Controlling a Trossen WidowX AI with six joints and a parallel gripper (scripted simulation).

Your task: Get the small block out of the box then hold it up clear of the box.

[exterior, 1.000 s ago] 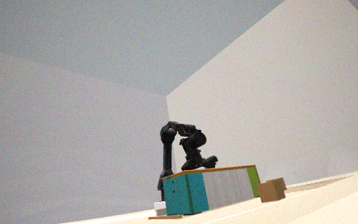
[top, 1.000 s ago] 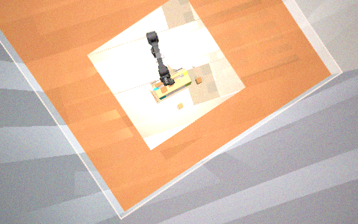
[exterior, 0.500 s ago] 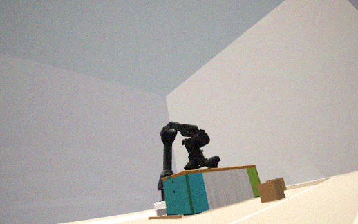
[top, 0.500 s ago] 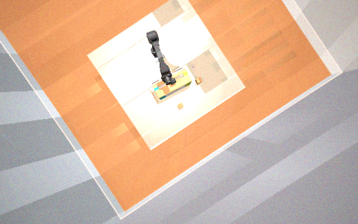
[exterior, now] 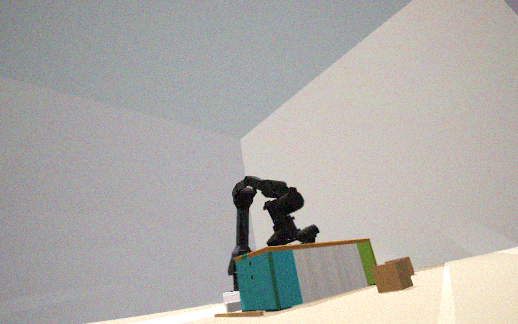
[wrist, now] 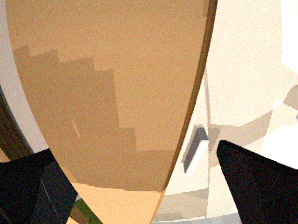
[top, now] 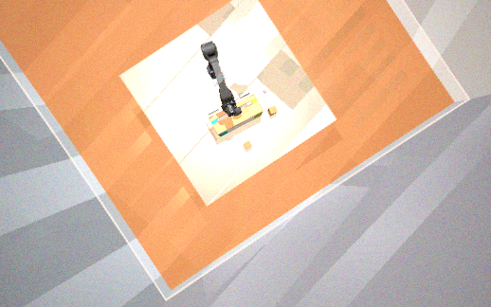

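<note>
Now: the box 40 mm to the right of my gripper tip, 30 mm below it and 30 mm ahead of it. Also, from my gripper tip: block 310 mm ahead, 70 mm to the right, 60 mm below; then flat tan strip 280 mm to the right, 80 mm below, 70 mm ahead.
</note>
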